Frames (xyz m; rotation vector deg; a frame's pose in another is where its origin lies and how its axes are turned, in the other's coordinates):
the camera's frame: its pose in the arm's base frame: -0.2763 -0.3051 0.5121 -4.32 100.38 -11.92
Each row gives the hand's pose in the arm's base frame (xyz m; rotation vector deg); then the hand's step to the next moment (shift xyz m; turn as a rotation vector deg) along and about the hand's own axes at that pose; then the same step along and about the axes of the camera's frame.
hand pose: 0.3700 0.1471 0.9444 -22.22 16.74 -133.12
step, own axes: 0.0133 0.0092 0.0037 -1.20 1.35 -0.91
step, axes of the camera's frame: 0.0001 -0.0166 -0.0006 1.20 0.37 1.59
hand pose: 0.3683 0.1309 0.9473 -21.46 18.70 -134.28
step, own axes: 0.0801 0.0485 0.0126 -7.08 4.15 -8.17
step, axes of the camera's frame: 0.0103 -0.0930 -0.0128 8.46 5.16 5.99
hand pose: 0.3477 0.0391 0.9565 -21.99 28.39 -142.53
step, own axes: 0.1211 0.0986 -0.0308 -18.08 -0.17 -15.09
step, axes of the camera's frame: 0.0829 -0.1306 -0.0376 11.65 17.86 10.00
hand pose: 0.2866 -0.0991 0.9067 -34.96 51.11 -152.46
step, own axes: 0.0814 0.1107 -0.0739 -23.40 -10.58 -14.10
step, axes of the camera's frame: 0.1252 -0.0657 -0.0661 3.93 26.48 11.90
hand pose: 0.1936 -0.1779 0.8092 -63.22 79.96 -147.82
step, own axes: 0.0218 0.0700 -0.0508 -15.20 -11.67 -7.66
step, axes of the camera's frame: 0.0701 -0.0059 -0.0548 -2.13 18.38 9.14
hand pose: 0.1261 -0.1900 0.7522 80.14 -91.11 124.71
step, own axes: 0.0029 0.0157 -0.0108 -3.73 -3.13 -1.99
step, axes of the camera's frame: 0.0121 0.0010 -0.0150 -0.75 4.69 2.27
